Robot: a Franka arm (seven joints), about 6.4 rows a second.
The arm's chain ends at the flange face. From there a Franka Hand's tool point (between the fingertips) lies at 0.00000 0.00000 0.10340 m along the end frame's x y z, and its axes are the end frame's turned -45 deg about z.
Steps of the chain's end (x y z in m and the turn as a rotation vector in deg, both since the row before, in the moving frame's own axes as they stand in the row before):
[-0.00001 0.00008 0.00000 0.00 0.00 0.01]
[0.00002 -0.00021 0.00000 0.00 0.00 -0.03]
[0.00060 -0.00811 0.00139 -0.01 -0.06 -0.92]
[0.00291 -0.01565 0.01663 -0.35 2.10 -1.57]
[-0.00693 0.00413 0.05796 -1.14 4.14 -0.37]
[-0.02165 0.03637 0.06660 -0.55 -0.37 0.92]
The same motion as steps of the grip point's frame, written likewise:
[-0.00006 0.00005 0.00000 0.00 0.00 0.01]
[0.00016 -0.00013 0.00000 0.00 0.00 -0.03]
[0.00607 -0.00537 0.00139 0.04 -0.05 -0.92]
[0.01540 -0.00591 0.01656 -1.73 1.24 -1.57]
[-0.00397 0.00474 0.05767 -3.73 2.12 -0.37]
[-0.04220 0.01063 0.06659 -0.13 -0.65 0.92]

